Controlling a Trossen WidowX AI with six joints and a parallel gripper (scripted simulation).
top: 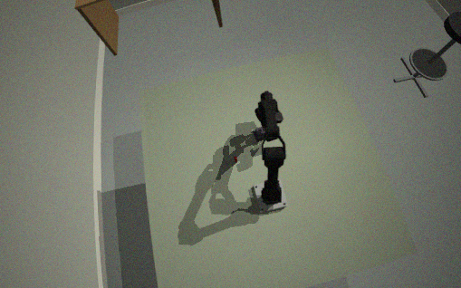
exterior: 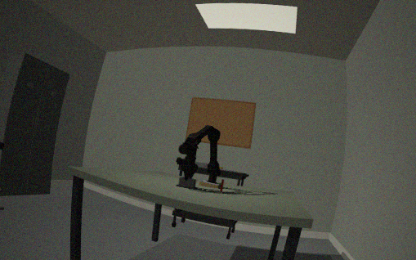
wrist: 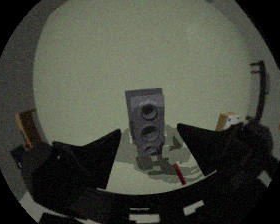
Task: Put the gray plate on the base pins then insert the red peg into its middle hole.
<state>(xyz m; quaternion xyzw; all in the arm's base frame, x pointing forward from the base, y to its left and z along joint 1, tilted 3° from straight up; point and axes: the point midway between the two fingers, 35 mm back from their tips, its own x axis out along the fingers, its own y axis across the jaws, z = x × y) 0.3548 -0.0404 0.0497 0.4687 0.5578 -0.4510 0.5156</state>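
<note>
Right now the gray plate is right at my gripper tip. From my gripper tip the other things lie so: red peg (13 cm behind, 18 cm to the left, 1 cm below).
</note>
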